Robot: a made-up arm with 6 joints.
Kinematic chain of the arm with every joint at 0, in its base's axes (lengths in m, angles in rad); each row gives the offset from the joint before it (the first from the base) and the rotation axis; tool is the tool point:
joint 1: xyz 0 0 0.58 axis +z
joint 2: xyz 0.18 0 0 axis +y
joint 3: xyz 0 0 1.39 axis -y
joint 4: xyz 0 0 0.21 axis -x
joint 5: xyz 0.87 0 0 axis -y
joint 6: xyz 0.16 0 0 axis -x
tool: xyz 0 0 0
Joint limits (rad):
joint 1: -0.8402..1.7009
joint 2: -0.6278..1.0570
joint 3: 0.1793..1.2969
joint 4: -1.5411..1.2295
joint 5: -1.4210..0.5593
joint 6: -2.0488..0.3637
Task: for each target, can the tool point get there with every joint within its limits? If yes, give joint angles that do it. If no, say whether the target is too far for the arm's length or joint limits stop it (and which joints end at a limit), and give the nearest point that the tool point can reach.
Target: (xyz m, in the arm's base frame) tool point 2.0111 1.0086 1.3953
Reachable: yes | joints 0.4452 0.8321 0.4764 0.8393 0.3805 0.1381
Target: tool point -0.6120 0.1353 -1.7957
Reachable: no: joint limits stop it (at a limit: joint 1, joint 2, joint 3) | nearest point -0.2903 1.9927 0.6023 | short by 3.050 m
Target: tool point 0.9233 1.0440 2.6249
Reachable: yes | joints 0.8410 0.3583 0.9900 -0.1984 -0.2522 -0.7141
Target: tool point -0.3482 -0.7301 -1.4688
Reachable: no: joint limits stop it (at a limit: joint 1, joint 2, joint 3) | nearest point 1.3110 -1.5242 0.6083 | short by 2.774 m
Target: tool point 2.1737 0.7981 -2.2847
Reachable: no: too far | nearest point 1.9891 0.7303 0.5685 | short by 2.860 m
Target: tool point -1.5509 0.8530 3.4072
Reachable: no: too far | nearest point -1.0585 0.5822 2.5924 | short by 0.990 m
